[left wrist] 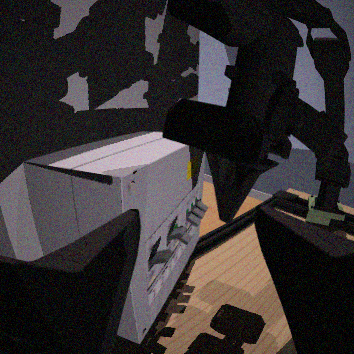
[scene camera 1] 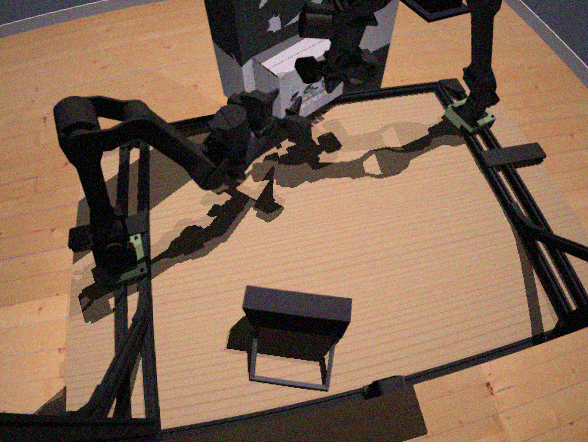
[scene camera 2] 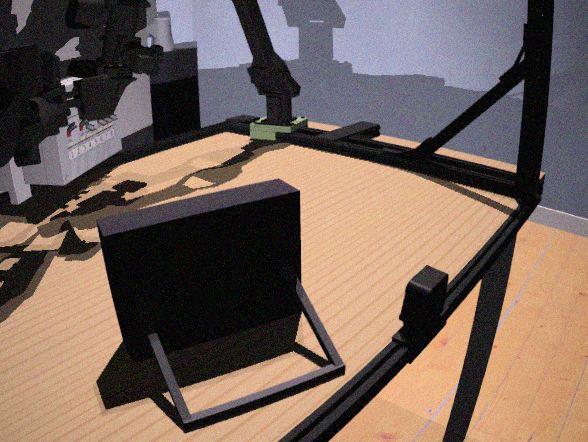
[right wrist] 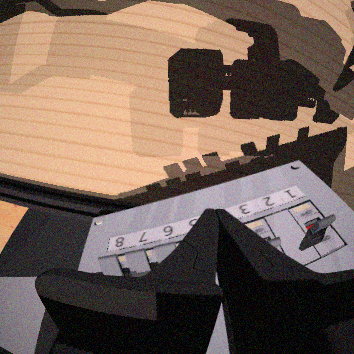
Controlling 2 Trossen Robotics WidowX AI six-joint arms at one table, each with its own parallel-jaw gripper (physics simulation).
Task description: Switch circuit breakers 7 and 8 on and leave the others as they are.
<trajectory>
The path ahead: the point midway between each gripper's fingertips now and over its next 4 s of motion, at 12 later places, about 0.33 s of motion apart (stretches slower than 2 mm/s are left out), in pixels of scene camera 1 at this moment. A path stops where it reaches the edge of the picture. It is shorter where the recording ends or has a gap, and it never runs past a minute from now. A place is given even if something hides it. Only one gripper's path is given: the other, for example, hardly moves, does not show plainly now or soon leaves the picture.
The right gripper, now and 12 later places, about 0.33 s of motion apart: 328,92; 325,91; 324,90; 323,89; 323,90; 329,88; 344,80; 344,93; 343,97; 344,98; 340,95; 336,90; 337,83
</trajectory>
